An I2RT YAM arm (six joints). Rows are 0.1 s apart.
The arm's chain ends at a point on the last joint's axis. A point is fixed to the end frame.
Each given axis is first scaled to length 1.
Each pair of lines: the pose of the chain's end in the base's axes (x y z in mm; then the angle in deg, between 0 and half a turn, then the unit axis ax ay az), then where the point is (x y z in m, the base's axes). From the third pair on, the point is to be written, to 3 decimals.
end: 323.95, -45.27, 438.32, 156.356, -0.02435, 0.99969, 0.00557
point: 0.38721 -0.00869 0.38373
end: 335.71, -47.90, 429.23, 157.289, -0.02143, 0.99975, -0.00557
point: 0.39845 -0.01309 0.37291
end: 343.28, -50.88, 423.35, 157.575, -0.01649, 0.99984, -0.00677
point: 0.406 -0.017 0.367
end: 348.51, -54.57, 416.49, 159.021, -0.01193, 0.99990, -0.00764
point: 0.410 -0.021 0.358
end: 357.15, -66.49, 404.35, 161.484, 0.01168, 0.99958, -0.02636
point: 0.418 -0.038 0.343
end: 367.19, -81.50, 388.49, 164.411, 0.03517, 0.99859, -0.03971
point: 0.426 -0.057 0.323
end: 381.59, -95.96, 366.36, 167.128, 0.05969, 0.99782, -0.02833
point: 0.439 -0.072 0.299
